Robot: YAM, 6 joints.
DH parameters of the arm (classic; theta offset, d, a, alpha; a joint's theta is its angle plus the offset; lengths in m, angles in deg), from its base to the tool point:
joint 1: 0 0.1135 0.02 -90
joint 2: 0 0 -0.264 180
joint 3: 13.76 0 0.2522 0
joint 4: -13.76 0 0.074 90
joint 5: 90 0 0 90
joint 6: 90 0.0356 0 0
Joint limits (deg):
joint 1: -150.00..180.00
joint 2: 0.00..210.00
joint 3: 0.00..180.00
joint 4: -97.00..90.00
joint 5: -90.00..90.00
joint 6: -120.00..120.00
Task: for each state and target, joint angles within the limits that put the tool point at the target. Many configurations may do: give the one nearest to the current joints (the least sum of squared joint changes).
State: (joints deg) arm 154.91 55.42 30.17 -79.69 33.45 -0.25
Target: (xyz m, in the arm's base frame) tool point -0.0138 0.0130 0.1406
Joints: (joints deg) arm 163.24 51.97 14.94 -94.56 13.76 -0.25
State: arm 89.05 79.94 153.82 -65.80 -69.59 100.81
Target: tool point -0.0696 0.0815 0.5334
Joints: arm 112.46 68.77 119.39 -88.68 -68.74 100.81
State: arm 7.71 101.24 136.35 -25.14 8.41 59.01
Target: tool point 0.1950 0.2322 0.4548
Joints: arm 50.39 84.74 103.21 -49.28 3.52 59.01
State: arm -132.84 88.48 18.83 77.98 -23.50 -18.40
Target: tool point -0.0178 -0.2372 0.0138
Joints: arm -98.06 123.44 17.54 66.00 -26.05 -18.40
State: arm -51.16 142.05 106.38 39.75 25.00 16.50
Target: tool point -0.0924 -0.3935 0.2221
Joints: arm -100.34 104.32 59.81 34.30 34.64 16.50
